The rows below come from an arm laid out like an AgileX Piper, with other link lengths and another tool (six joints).
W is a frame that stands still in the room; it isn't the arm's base.
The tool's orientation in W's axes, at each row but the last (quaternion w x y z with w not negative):
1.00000 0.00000 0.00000 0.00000
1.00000 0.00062 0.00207 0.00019
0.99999 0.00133 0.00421 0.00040
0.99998 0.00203 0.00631 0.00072
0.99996 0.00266 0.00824 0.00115
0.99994 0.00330 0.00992 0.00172
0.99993 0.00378 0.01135 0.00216
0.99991 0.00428 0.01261 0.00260
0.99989 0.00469 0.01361 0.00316
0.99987 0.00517 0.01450 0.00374
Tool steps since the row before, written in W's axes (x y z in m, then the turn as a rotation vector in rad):
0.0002 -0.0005 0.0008 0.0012 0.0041 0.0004
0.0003 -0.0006 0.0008 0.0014 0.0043 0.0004
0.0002 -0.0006 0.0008 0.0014 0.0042 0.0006
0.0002 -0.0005 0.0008 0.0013 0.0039 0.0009
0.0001 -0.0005 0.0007 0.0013 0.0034 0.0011
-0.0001 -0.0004 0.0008 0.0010 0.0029 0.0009
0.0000 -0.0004 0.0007 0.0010 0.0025 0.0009
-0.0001 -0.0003 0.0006 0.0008 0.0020 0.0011
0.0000 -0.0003 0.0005 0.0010 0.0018 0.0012
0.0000 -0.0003 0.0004 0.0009 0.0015 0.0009
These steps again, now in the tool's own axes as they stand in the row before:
0.0002 -0.0005 0.0008 0.0012 0.0041 0.0004
0.0003 -0.0006 0.0008 0.0014 0.0043 0.0004
0.0002 -0.0006 0.0008 0.0014 0.0042 0.0006
0.0002 -0.0005 0.0008 0.0013 0.0039 0.0009
0.0001 -0.0005 0.0007 0.0013 0.0034 0.0011
-0.0001 -0.0004 0.0008 0.0010 0.0029 0.0009
0.0000 -0.0004 0.0007 0.0010 0.0025 0.0009
-0.0001 -0.0003 0.0006 0.0008 0.0020 0.0011
0.0000 -0.0003 0.0005 0.0010 0.0018 0.0012
0.0000 -0.0003 0.0004 0.0009 0.0015 0.0009

